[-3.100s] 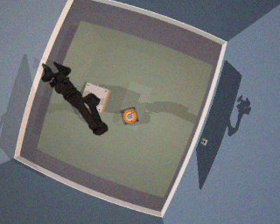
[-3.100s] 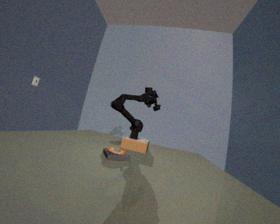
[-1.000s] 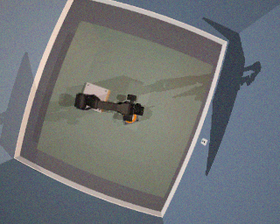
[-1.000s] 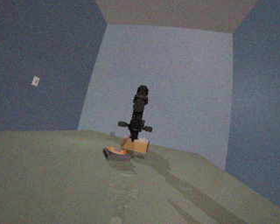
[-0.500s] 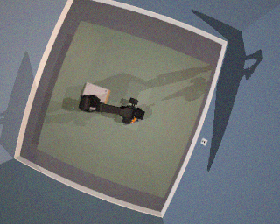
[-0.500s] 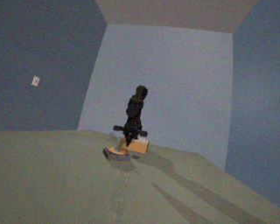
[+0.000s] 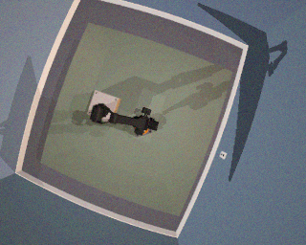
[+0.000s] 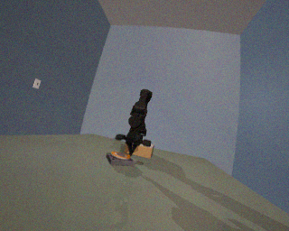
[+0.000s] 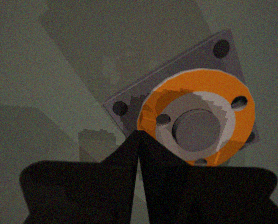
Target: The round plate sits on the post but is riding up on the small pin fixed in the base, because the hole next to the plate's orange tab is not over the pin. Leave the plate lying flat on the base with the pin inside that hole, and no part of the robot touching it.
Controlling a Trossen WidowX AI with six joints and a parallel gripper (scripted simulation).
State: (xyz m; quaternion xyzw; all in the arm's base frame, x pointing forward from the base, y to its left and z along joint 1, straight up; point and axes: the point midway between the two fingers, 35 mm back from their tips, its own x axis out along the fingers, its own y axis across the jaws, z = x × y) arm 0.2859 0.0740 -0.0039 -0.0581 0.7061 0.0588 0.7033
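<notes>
Right now the round plate is 3 cm to the right of my gripper tip and 2 cm ahead of it. Also, from my gripper tip: square base: 5 cm to the right, 2 cm below, 1 cm ahead.
</notes>
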